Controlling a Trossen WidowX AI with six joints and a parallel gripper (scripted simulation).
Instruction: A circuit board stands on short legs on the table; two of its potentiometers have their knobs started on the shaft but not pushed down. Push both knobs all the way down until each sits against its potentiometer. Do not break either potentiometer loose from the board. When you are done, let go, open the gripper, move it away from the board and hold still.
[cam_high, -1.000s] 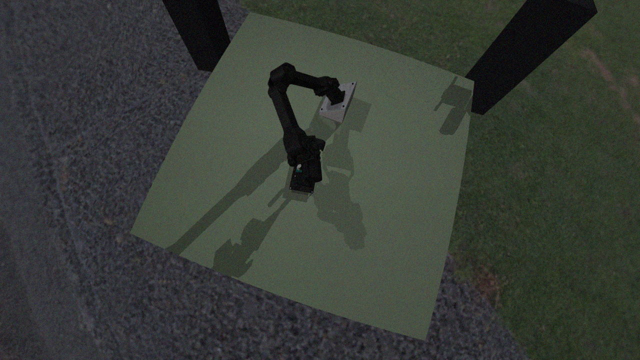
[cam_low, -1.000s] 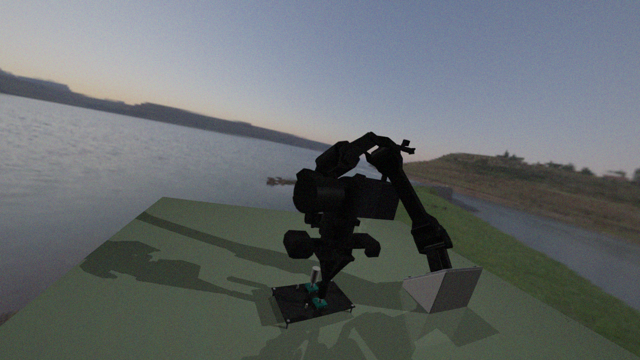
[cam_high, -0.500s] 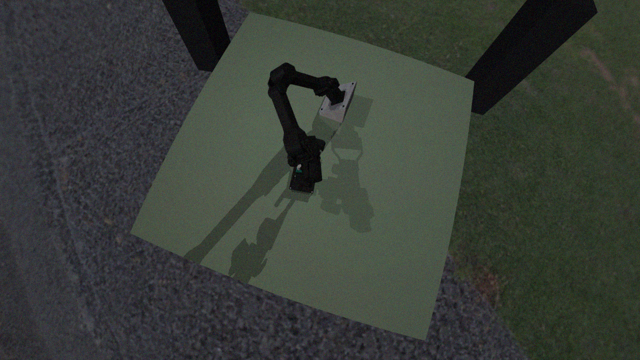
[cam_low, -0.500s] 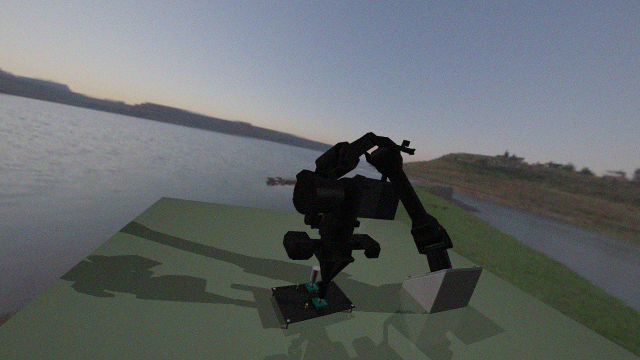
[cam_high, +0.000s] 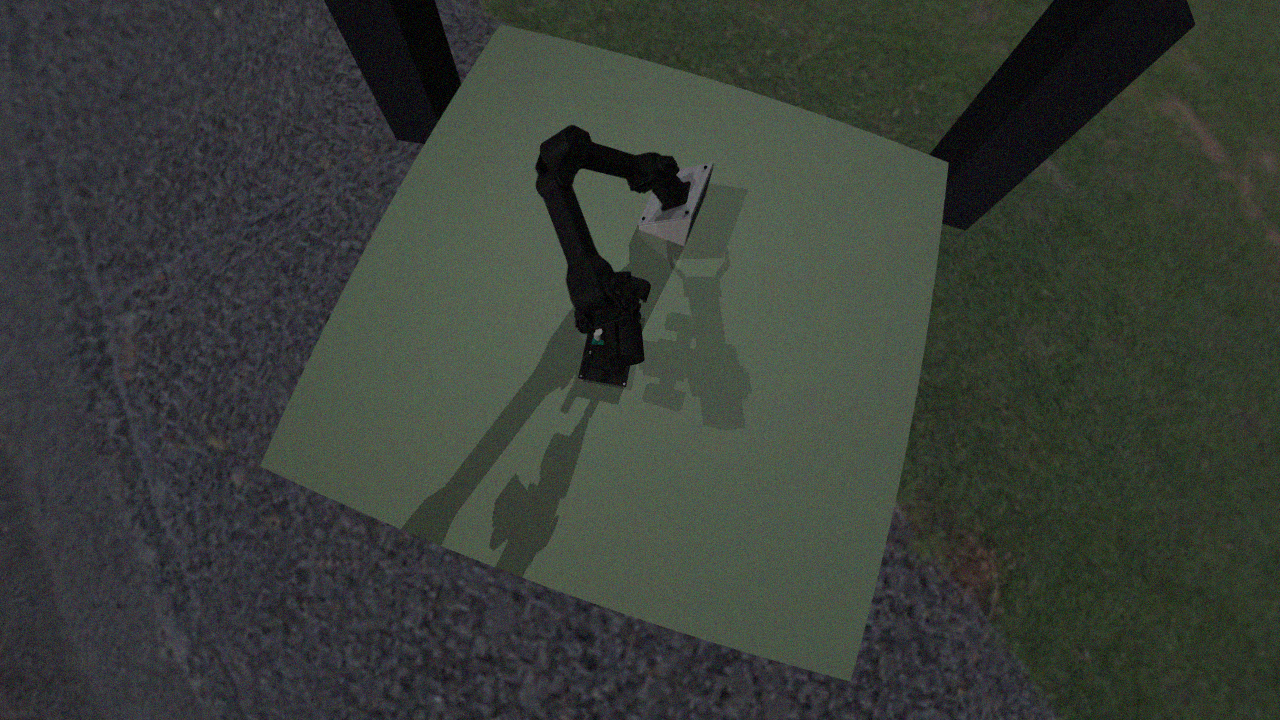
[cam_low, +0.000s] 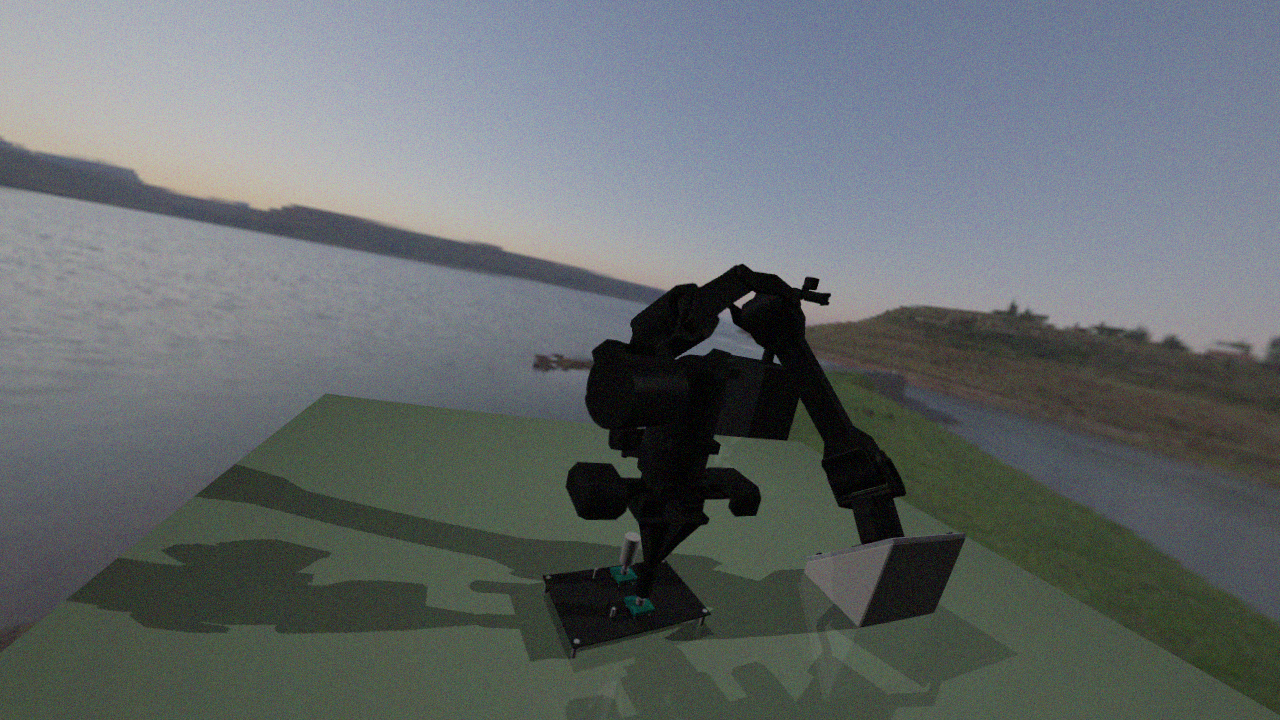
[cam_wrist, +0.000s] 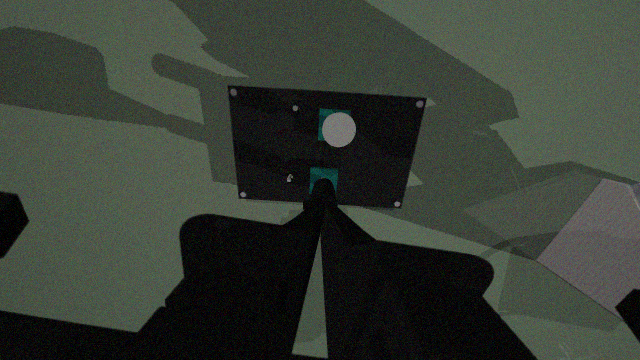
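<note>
The pale knob lies 5 cm to the right of my gripper tip and 2 cm below it.
</note>
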